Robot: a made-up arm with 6 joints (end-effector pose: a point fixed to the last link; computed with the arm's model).
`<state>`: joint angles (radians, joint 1 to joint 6).
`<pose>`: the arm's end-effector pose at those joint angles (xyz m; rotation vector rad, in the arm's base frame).
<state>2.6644 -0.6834 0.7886 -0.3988 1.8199 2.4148</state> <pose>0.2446 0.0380 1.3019 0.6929 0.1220 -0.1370</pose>
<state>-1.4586 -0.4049 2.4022 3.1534 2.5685 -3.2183</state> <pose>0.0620 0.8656 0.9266 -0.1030 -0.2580 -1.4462</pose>
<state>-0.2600 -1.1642 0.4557 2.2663 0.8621 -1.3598</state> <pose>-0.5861 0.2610 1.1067 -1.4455 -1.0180 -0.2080</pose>
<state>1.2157 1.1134 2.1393 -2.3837 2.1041 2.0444</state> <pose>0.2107 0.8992 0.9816 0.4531 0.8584 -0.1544</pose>
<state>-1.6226 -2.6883 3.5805 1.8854 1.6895 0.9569</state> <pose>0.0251 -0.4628 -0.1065 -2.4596 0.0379 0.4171</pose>
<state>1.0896 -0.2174 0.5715 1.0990 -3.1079 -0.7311</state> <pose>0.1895 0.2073 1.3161 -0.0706 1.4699 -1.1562</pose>
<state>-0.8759 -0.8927 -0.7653 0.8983 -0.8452 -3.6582</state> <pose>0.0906 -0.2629 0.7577 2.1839 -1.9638 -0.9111</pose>
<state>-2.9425 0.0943 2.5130 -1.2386 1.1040 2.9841</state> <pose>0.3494 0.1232 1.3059 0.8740 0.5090 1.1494</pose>
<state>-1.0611 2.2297 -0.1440 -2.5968 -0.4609 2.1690</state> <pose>0.0503 0.1878 -0.5160 1.5563 1.5230 -0.9547</pose>
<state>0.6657 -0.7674 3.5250 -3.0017 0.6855 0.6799</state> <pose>-0.6174 -0.2853 -0.0225 0.1723 1.0257 -2.0321</pose>
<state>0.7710 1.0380 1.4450 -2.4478 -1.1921 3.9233</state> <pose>0.7179 0.8674 0.6641 -0.5979 -1.9976 0.1359</pose>
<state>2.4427 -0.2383 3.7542 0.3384 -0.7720 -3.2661</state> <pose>0.5067 -0.2305 0.1757 -0.0712 0.1257 -0.4579</pose>
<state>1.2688 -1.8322 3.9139 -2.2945 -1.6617 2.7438</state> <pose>-0.0924 0.0563 -0.3672 0.5515 -0.8820 2.1470</pose>
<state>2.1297 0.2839 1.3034 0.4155 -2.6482 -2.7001</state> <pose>-0.1162 0.4593 1.3392 0.7978 1.2623 -0.6142</pose>
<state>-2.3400 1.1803 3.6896 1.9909 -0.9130 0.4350</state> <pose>0.1564 0.0686 0.7082 0.3888 0.2447 1.6096</pose>
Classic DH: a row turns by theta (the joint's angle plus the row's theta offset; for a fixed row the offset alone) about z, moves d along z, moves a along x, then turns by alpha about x. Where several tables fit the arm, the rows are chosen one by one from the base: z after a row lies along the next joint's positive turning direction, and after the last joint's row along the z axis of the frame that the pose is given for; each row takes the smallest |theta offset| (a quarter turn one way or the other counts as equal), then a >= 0, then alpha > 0; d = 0 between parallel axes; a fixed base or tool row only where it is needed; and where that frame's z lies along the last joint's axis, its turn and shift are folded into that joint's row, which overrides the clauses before.
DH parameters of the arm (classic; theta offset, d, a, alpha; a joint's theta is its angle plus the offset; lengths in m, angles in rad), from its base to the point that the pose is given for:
joint 1: 0 0.2208 0 -1.5708
joint 2: -1.5708 0 0.5207 3.1416
joint 3: 0 0 0 -1.5708
joint 4: 0 -0.6868 0 1.5708
joint 5: 0 0.1585 0 -1.5708
joint 6: 1.5708 0 0 1.5708
tool (fixed): -1.5708 0 0 0

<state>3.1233 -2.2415 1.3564 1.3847 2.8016 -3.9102</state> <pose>0.9562 0.0118 -0.5453 -0.7389 1.5103 -2.5497</pose>
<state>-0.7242 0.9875 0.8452 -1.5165 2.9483 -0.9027</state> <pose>0.8123 -0.7299 0.2535 0.8415 2.8253 1.0042</pose>
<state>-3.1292 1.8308 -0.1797 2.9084 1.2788 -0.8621</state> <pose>-0.2421 -0.1572 -0.5501 0.9418 -0.2273 -0.1303</pose>
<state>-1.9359 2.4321 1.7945 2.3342 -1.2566 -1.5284</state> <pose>-0.2401 -0.9351 -0.4911 -0.7097 1.2219 -2.6042</pose>
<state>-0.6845 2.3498 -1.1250 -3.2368 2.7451 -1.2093</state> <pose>-0.1198 0.3014 0.0654 -1.9592 0.6158 -0.4693</pose>
